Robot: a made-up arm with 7 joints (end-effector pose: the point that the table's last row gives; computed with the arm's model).
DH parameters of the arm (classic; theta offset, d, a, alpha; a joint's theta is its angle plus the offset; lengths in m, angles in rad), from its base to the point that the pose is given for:
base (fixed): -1.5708 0 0.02 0
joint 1: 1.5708 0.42 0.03 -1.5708
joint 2: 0 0.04 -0.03 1.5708
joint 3: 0 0.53 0.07 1.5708
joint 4: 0 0.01 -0.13 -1.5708
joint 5: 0 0.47 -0.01 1.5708
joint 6: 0 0.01 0.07 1.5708
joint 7: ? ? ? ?
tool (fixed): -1.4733 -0.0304 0 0
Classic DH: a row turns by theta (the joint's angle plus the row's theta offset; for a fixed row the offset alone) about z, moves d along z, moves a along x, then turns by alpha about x.
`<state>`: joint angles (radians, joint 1 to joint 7).
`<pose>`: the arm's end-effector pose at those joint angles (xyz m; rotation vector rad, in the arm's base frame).
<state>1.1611 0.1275 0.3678 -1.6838 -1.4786 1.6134 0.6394</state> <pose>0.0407 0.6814 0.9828 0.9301 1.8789 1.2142</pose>
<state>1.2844 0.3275 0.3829 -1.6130 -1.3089 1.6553 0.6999</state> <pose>-0.0188 0.7777 0.8842 1.0012 2.1701 1.1451</pose>
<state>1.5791 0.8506 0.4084 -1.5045 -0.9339 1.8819 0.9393</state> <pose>-0.2556 0.8947 0.5121 1.2500 2.7262 0.7026</pose>
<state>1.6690 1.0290 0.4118 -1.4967 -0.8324 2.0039 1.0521</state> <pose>-0.3393 0.8708 0.3601 -1.3684 -2.7622 -0.4942</pose>
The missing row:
joint 7: 0.7629 0.0465 0.028 0.508
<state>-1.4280 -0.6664 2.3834 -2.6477 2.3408 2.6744 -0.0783</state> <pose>0.2788 0.2602 0.3260 -2.6985 0.6749 -0.9763</pose>
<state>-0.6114 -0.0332 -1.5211 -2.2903 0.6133 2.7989 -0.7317</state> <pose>-0.3726 -0.4342 0.7484 1.8602 -1.1774 0.8535</pose>
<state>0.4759 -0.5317 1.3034 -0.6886 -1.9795 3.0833 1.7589</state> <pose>-0.5627 0.0579 1.2765 0.9849 -0.5754 -2.1085</pose>
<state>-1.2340 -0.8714 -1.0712 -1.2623 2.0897 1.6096 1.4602</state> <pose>-0.5341 0.2492 1.1059 -0.0655 0.5066 -2.0880</pose>
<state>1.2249 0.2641 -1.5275 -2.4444 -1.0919 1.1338 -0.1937</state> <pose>0.4637 -0.1731 0.6405 2.1831 0.7116 -1.8124</pose>
